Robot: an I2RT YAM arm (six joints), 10 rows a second.
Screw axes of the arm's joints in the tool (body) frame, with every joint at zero. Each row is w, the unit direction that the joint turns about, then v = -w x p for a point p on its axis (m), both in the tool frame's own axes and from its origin. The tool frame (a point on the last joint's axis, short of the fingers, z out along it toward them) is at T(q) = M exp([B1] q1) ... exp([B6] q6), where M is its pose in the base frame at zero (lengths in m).
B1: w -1 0 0 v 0 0.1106 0
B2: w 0 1 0 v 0.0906 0 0.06
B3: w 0 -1 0 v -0.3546 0 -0.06
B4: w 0 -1 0 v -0.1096 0 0
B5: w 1 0 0 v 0 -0.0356 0
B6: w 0 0 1 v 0 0 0
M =
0 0 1 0.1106
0 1 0 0
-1 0 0 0.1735
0 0 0 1
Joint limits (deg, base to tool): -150..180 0..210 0..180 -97..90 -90..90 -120..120
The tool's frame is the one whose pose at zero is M.
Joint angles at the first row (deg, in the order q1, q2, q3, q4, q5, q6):
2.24, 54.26, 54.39, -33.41, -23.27, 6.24
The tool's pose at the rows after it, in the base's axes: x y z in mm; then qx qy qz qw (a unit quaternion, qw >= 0):
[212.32, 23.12, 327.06, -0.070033, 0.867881, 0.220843, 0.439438]
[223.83, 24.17, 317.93, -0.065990, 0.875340, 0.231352, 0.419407]
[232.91, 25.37, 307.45, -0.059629, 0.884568, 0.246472, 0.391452]
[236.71, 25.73, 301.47, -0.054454, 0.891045, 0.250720, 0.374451]
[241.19, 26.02, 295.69, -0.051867, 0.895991, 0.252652, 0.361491]
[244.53, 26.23, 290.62, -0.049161, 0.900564, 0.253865, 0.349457]
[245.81, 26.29, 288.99, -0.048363, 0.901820, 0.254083, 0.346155]
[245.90, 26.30, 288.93, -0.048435, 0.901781, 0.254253, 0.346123]
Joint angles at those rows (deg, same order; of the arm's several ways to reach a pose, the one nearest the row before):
2.24, 57.58, 55.51, -32.51, -24.58, 6.06
2.24, 60.60, 55.53, -31.81, -25.63, 6.59
2.24, 63.42, 55.53, -32.12, -27.16, 7.38
2.24, 64.82, 55.55, -32.77, -27.53, 7.68
2.24, 66.28, 55.55, -32.93, -27.75, 7.68
2.24, 67.48, 55.55, -33.23, -27.88, 7.68
2.24, 67.90, 55.55, -33.23, -27.90, 7.68
2.24, 67.92, 55.55, -33.21, -27.92, 7.68

